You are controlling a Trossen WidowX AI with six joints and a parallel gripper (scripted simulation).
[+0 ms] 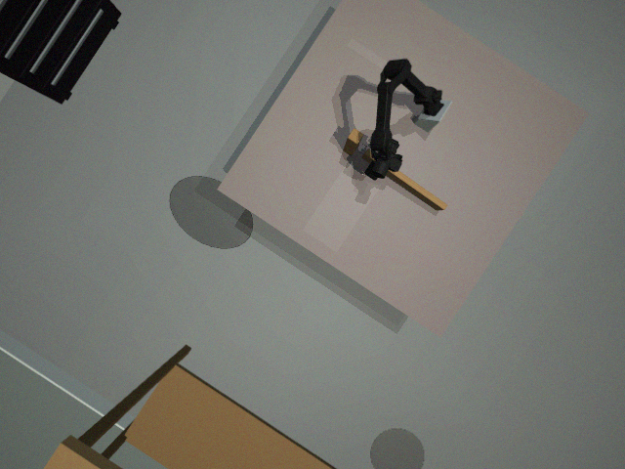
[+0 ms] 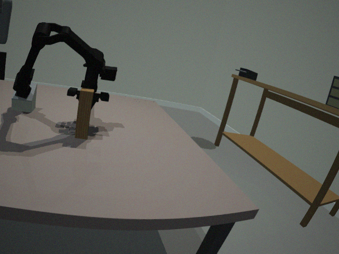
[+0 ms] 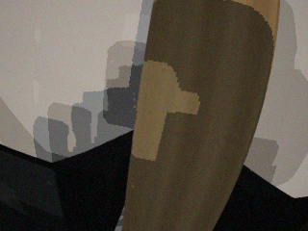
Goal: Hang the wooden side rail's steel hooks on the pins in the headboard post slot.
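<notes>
My gripper tip is 14 cm to the left of the wooden headboard post, 4 cm below it and 1 cm short of it.
</notes>
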